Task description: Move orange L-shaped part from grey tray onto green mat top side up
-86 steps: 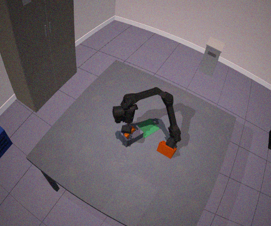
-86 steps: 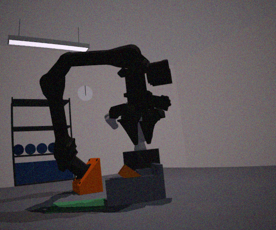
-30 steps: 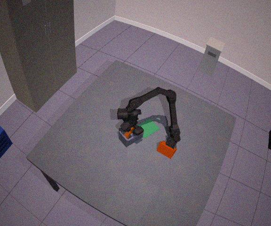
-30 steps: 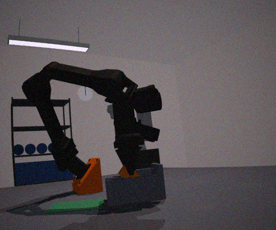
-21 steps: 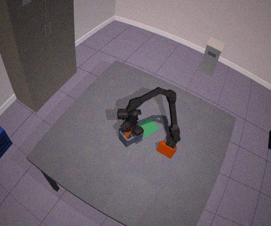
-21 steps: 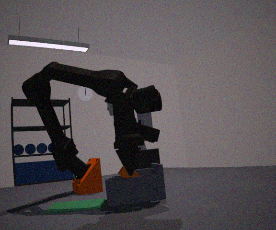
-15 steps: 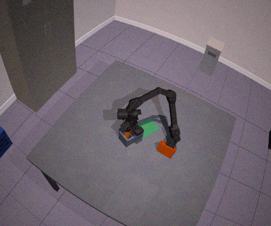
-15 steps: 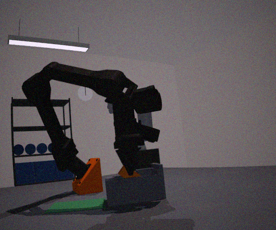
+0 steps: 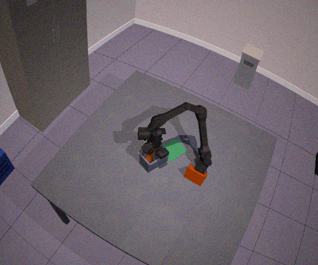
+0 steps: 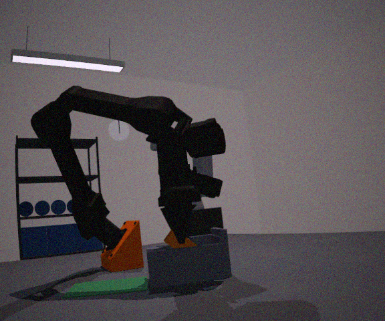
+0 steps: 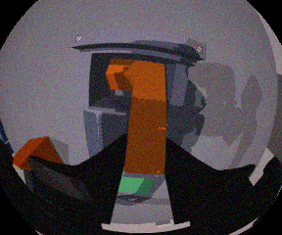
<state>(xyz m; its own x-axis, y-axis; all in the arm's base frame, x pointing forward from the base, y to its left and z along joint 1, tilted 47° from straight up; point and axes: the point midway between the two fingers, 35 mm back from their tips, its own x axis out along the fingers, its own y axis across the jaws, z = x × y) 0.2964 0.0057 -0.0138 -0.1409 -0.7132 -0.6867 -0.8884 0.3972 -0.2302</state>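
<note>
Now: the green mat 120 mm to the right of my gripper tip, 90 mm below it and 80 mm behind it. Round my gripper tip: orange L-shaped part 30 mm to the left, 30 mm below.
</note>
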